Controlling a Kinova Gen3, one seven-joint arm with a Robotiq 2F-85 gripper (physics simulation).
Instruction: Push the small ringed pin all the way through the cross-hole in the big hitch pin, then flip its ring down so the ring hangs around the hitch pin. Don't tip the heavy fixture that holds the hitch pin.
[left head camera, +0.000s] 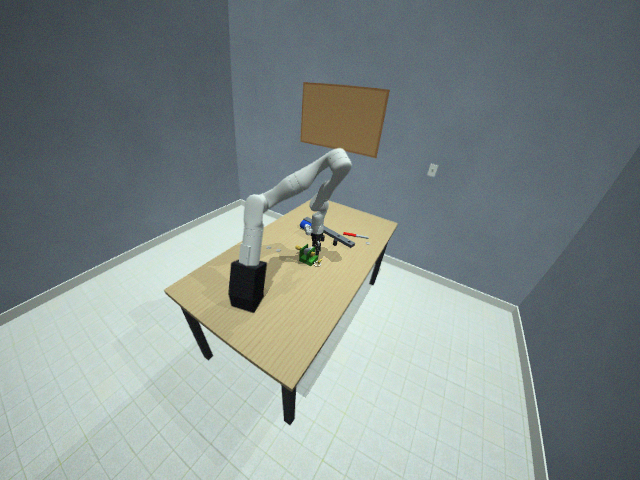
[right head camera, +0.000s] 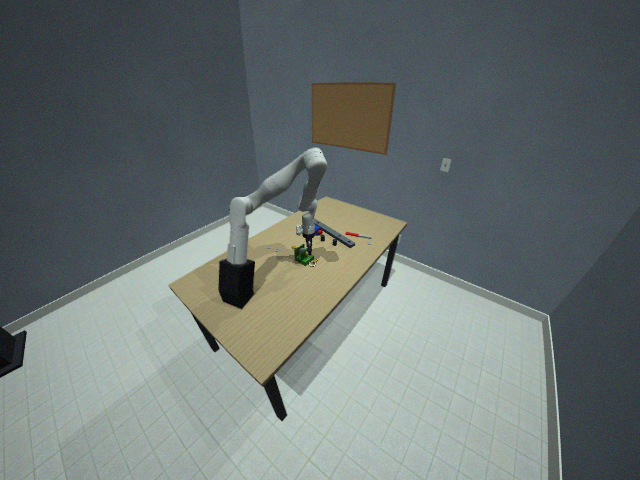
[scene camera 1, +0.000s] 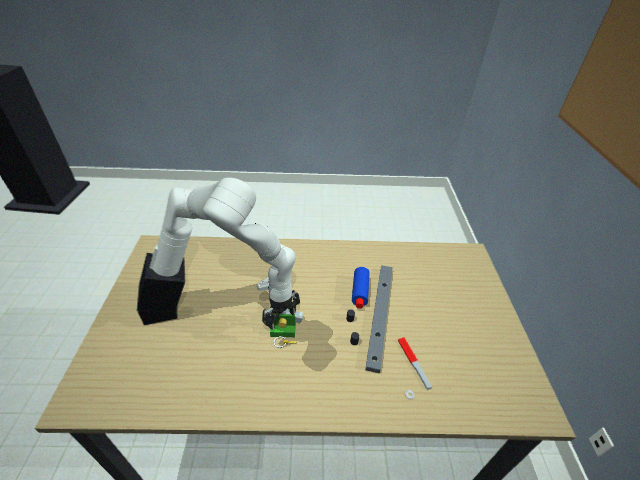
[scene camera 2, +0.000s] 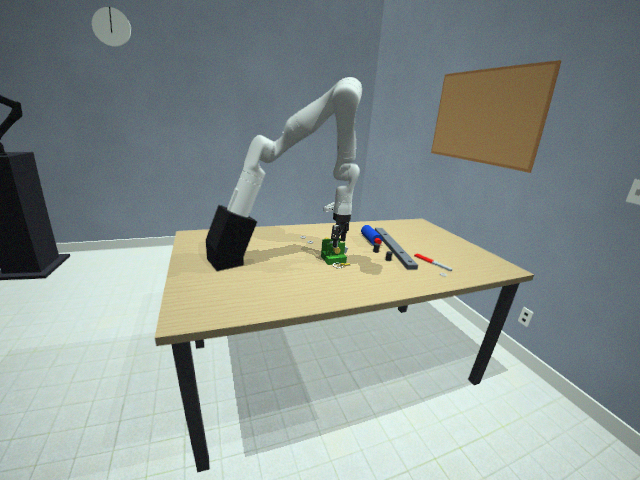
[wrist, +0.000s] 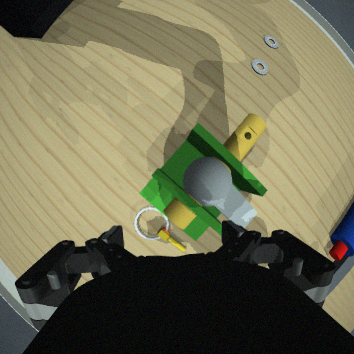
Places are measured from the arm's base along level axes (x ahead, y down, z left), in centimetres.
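Where they show: gripper, fingertip midpoint: (left head camera: 315, 250) (right head camera: 309, 250) (scene camera 1: 282, 320) (scene camera 2: 339, 244) (wrist: 172, 234); arm's base at its link origin: (left head camera: 249, 262) (right head camera: 237, 261) (scene camera 1: 165, 267) (scene camera 2: 237, 213).
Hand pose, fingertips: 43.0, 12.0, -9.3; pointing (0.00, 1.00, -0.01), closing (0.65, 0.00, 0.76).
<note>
Each offset is from my fingertips to the centre of the thing, as dx, dy, dz. "pt": to the spot under its first point.
The green fixture @(+0.5, +5.1, +7.0) (wrist: 172, 161) (scene camera 1: 283, 333) (scene camera 2: 326, 255) stands upright on the table and holds the yellow hitch pin @(-1.4, +3.3, +13.4) (wrist: 254, 124). The cross-hole shows near the pin's far end in the wrist view and looks empty. A grey ball with a grey shank @(-0.7, +3.3, +5.6) (wrist: 207, 181) sits between the fixture's walls. The small ringed pin @(+1.2, +8.8, -2.8) (wrist: 172, 241) (scene camera 1: 290, 342) (scene camera 2: 345, 264) lies on the table beside the fixture, its pale ring @(pt -2.0, +8.6, -4.5) (wrist: 136, 223) next to the hitch pin's thick end. My gripper (wrist: 172, 234) is open and empty, low over the fixture, its fingertips spread either side of the ringed pin in the wrist view.
Two washers @(-6.5, +9.3, +25.8) (wrist: 260, 67) @(-8.8, +9.3, +33.0) (wrist: 271, 42) lie beyond the hitch pin's holed end. A blue cylinder with a red tip @(+27.9, +6.2, +24.1) (scene camera 1: 361, 285), two black caps @(+24.4, +7.5, +10.8) (scene camera 1: 350, 315) @(+26.3, +7.5, +0.7) (scene camera 1: 354, 338), a long grey bar @(+36.0, +8.2, +14.2) (scene camera 1: 381, 310), a red-handled tool @(+47.6, +8.9, -5.5) (scene camera 1: 407, 350) and a washer @(+45.0, +9.3, -17.3) (scene camera 1: 406, 396) lie to the right.
</note>
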